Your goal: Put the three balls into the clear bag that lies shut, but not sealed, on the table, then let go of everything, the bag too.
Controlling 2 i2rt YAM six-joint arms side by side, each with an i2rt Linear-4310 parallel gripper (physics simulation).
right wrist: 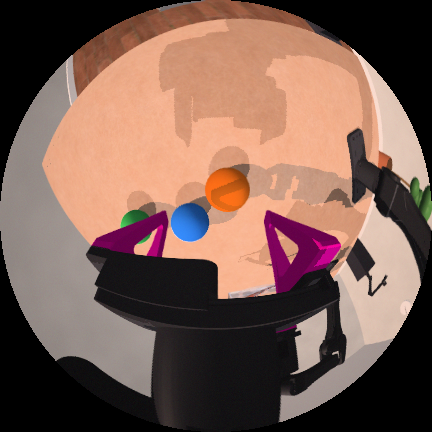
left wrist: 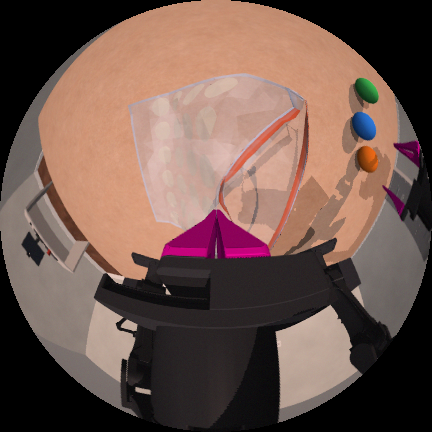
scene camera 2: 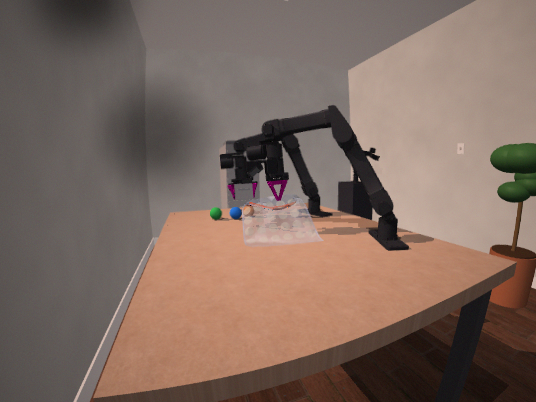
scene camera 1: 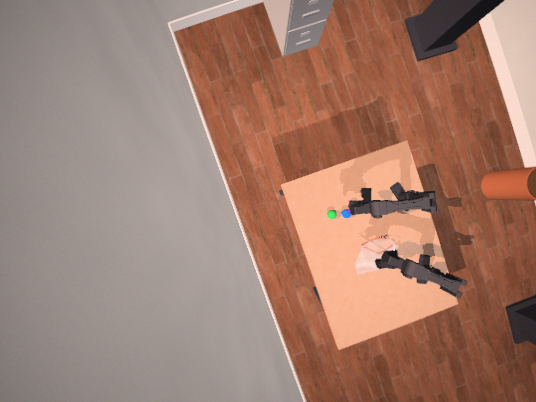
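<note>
The clear bag (scene camera 1: 366, 261) (scene camera 2: 280, 231) (left wrist: 175, 130) lies on the table with its red-edged mouth raised and gaping. My left gripper (scene camera 2: 278, 199) (left wrist: 215, 214) is shut on the upper edge of the bag's mouth. My right gripper (scene camera 2: 243, 196) (right wrist: 215, 215) is open and empty, above the table near the balls. The green ball (scene camera 1: 331, 214) (scene camera 2: 216, 213) (left wrist: 366, 90) (right wrist: 134, 223), the blue ball (scene camera 1: 346, 214) (scene camera 2: 235, 213) (left wrist: 364, 126) (right wrist: 190, 222) and the orange ball (scene camera 2: 248, 211) (left wrist: 367, 159) (right wrist: 227, 189) rest in a row outside the bag. The right arm hides the orange ball in scene camera 1.
The table (scene camera 1: 345, 320) (scene camera 2: 250, 300) carries both arms at its right side in scene camera 1. A grey drawer cabinet (scene camera 1: 306, 30) and a potted plant (scene camera 2: 512, 277) stand beyond the table. The right gripper is close to the bag's mouth side.
</note>
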